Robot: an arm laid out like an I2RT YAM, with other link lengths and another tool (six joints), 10 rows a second.
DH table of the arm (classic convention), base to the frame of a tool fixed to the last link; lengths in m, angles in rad. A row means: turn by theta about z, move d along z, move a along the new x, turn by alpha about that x. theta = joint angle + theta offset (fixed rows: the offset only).
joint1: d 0.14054; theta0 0; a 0.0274; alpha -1.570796
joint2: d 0; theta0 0; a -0.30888; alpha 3.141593
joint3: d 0; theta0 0.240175; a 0.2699; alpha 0
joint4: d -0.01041; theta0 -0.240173; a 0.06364; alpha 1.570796
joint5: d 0.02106; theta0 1.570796; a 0; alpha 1.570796
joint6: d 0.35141; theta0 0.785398; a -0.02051; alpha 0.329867
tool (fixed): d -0.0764; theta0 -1.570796; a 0; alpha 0
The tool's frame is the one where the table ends.
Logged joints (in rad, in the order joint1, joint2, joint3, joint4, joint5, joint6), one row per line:
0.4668, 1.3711, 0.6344, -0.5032, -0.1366, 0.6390
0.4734, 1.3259, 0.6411, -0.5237, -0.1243, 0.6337
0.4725, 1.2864, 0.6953, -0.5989, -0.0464, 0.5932
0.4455, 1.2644, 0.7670, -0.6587, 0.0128, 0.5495
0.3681, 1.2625, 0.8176, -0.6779, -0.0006, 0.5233
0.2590, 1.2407, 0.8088, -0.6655, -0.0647, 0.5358
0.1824, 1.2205, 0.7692, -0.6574, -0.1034, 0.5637
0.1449, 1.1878, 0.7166, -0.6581, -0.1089, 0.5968
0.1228, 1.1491, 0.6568, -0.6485, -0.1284, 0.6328
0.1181, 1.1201, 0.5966, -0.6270, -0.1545, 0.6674
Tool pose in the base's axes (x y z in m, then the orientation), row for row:
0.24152, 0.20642, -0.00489, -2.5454, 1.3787, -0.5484
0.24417, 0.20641, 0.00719, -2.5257, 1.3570, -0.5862
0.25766, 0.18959, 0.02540, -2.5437, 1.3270, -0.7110
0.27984, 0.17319, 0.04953, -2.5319, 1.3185, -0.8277
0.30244, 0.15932, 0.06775, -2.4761, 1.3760, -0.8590
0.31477, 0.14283, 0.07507, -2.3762, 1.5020, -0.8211
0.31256, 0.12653, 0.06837, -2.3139, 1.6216, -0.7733
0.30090, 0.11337, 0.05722, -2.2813, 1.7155, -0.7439
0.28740, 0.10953, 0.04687, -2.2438, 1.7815, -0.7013
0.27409, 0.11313, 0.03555, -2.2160, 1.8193, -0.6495
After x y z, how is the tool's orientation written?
As a rotation vector, in radians.
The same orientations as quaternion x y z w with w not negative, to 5 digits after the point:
-0.85982, 0.46572, -0.18525, 0.09750
-0.85807, 0.46102, -0.19915, 0.10735
-0.85686, 0.44701, -0.23951, 0.09275
-0.84880, 0.44202, -0.27748, 0.08459
-0.83304, 0.46293, -0.28900, 0.09061
-0.80679, 0.50997, -0.27879, 0.10631
-0.78543, 0.55044, -0.26249, 0.10587
-0.76985, 0.57891, -0.25104, 0.09581
-0.75721, 0.60120, -0.23667, 0.09584
-0.74996, 0.61571, -0.21981, 0.10073

